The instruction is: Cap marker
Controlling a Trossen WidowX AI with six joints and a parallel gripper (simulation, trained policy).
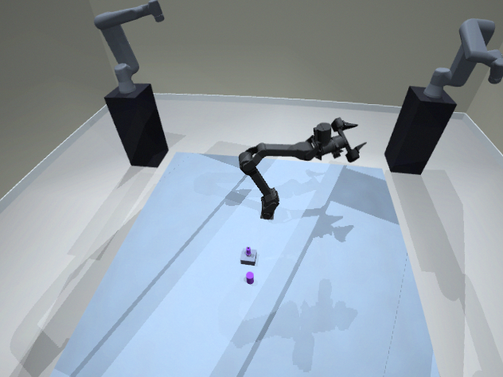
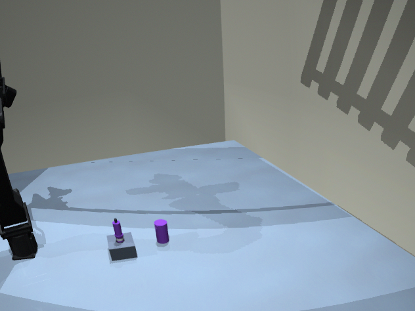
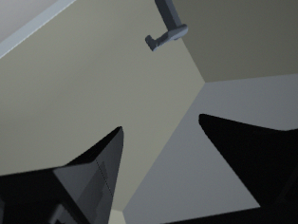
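The purple cap is 51 cm ahead of my gripper tip, 41 cm to the right of it and 38 cm below it. Round my gripper tip: purple marker (41 cm ahead, 43 cm to the right, 34 cm below); then grey holder block (41 cm ahead, 43 cm to the right, 39 cm below).
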